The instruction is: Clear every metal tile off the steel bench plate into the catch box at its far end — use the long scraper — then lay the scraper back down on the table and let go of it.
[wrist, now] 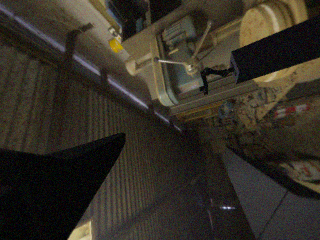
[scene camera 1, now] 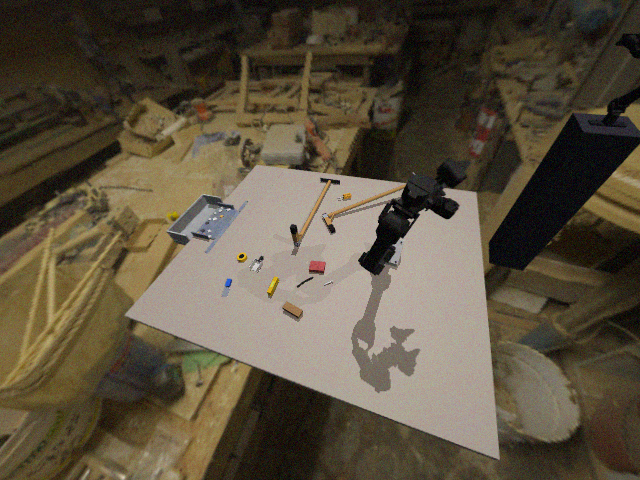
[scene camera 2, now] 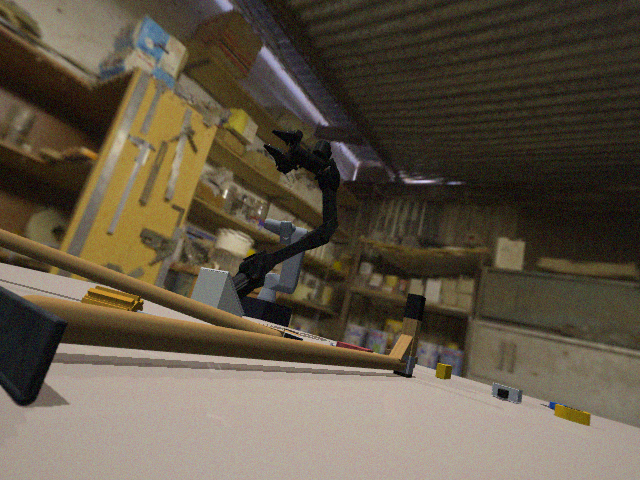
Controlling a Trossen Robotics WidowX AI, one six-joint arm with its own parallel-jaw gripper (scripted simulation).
Scene:
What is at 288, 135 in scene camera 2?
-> The gripper.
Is the gripper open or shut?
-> Open.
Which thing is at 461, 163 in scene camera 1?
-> The gripper.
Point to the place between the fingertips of the gripper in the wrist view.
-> At 173, 144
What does the gripper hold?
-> Nothing.

